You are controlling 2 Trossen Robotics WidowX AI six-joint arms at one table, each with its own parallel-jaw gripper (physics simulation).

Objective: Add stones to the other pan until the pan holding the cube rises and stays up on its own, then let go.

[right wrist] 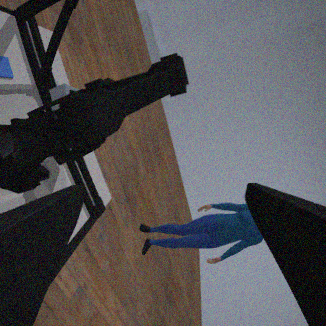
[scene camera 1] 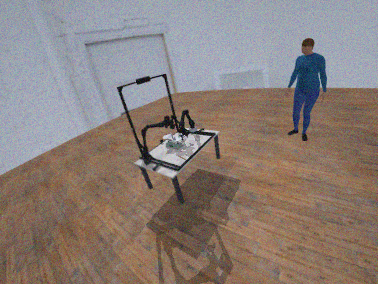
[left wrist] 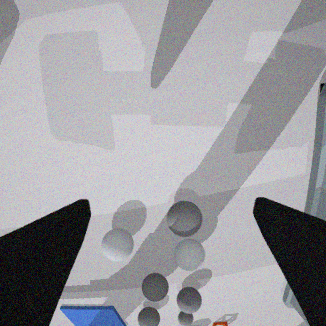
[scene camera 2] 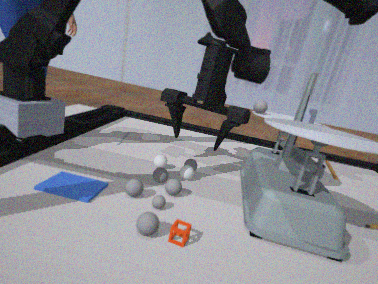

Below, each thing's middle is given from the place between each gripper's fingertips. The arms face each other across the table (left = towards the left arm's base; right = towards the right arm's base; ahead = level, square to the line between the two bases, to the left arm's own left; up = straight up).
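Labels:
The blue flat pad [scene camera 2: 64,184] is 420 mm below my right hand, 290 mm to the left of it and 300 mm behind it. As for the grey balance scale [scene camera 2: 283,199], I find it 310 mm below my right hand, 150 mm behind it and 30 mm to the right of it.
From my left hand, the blue flat pad is 50 mm below, 130 mm to the left and 220 mm behind. My left hand itself is 70 mm below the grey balance scale, 180 mm to the left of it and 70 mm past it.

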